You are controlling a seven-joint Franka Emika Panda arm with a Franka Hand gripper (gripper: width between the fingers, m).
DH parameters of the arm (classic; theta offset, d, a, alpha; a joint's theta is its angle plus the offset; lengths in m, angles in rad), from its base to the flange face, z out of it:
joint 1: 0 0.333 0 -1.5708
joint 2: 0 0 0 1.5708
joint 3: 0 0.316 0.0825 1.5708
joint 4: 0 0 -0.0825 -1.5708
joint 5: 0 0.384 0 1.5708
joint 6: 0 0 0.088 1.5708
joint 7: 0 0.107 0 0
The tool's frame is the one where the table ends.
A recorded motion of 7 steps. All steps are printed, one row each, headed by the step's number.
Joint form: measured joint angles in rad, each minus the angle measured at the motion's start. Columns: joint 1, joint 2, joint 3, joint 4, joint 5, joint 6, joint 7.
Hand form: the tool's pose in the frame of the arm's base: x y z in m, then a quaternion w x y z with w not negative. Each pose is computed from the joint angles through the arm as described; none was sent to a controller.
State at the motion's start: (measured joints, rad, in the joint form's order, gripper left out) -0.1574 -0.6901 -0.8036 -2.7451 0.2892 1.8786 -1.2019
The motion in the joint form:
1: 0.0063 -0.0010 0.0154 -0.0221 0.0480 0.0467 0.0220
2: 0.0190 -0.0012 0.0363 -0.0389 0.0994 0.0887 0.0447
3: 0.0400 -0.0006 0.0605 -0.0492 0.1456 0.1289 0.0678
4: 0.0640 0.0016 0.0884 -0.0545 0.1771 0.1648 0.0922
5: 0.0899 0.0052 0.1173 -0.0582 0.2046 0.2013 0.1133
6: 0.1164 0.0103 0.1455 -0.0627 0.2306 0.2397 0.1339
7: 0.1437 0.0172 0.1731 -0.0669 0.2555 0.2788 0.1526
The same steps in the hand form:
1: 0.2288 -0.2208 0.3572 0.34236 -0.90562 -0.12443 -0.21718
2: 0.2379 -0.2122 0.3568 0.34507 -0.90443 -0.10764 -0.22662
3: 0.2488 -0.2030 0.3584 0.34555 -0.90389 -0.09640 -0.23299
4: 0.2600 -0.1933 0.3609 0.34233 -0.90546 -0.09166 -0.23357
5: 0.2712 -0.1830 0.3636 0.33725 -0.90754 -0.09032 -0.23339
6: 0.2817 -0.1722 0.3652 0.33173 -0.90990 -0.08892 -0.23267
7: 0.2918 -0.1610 0.3663 0.32575 -0.91235 -0.08834 -0.23171

